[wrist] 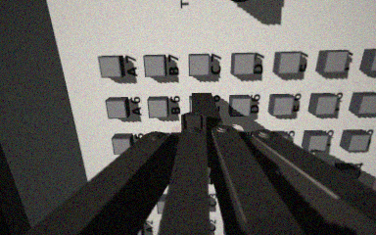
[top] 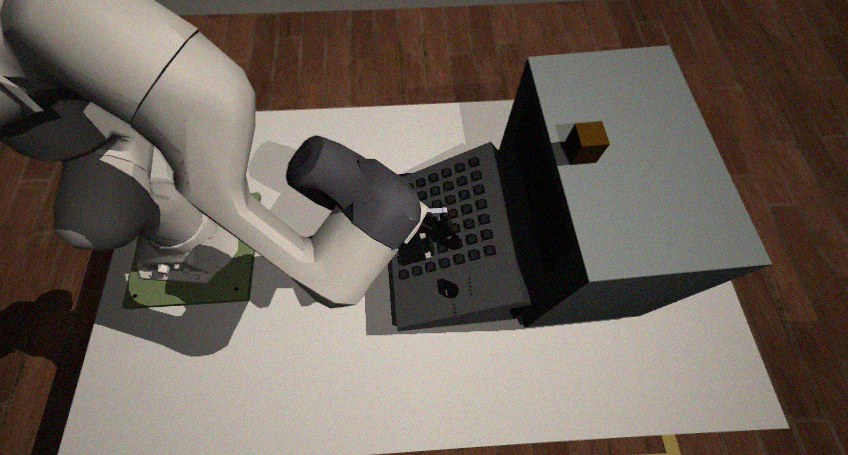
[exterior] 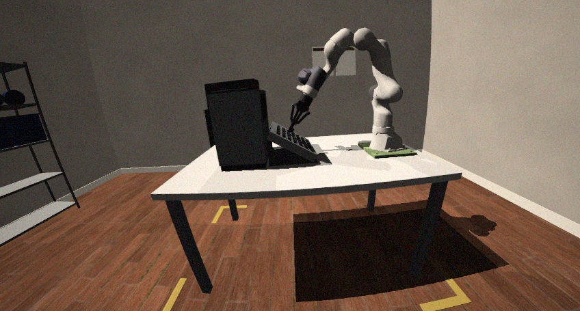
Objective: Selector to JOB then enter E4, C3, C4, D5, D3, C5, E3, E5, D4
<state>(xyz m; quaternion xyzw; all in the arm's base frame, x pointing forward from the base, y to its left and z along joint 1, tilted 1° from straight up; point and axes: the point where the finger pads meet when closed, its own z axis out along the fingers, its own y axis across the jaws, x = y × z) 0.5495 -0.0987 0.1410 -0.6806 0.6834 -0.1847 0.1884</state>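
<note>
My gripper is now 20 mm short of the c6 key and 30 mm above it. Round my hand: a5 key (80 mm ahead, 30 mm to the left, 10 mm above); key C5 (20 mm ahead, 30 mm to the left, 30 mm below); a7 key (80 mm ahead, 40 mm to the right, 10 mm above).
</note>
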